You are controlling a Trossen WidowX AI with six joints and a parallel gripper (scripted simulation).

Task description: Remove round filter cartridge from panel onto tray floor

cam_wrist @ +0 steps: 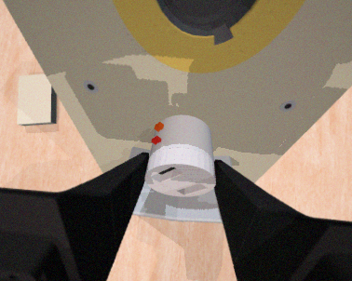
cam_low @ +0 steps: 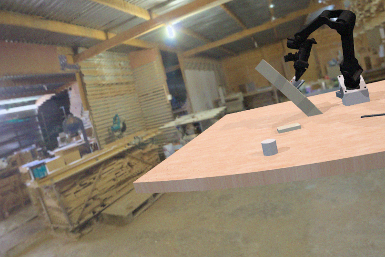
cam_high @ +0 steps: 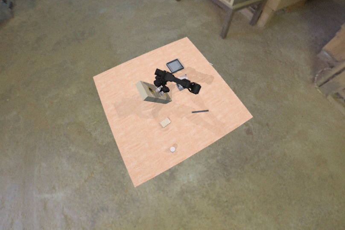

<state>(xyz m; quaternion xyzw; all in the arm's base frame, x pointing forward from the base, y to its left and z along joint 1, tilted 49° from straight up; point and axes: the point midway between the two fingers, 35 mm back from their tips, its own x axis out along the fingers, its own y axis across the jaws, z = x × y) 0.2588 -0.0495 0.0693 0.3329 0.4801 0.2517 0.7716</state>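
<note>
Right now my gripper tip is 40 mm short of the beige service panel and 20 mm above it. Also, from my gripper tip: round filter cartridge right at my gripper tip; then flat beige block 60 mm ahead, 270 mm to the left, 170 mm below; then grey tray 310 mm behind, 310 mm to the right, 160 mm below.
</note>
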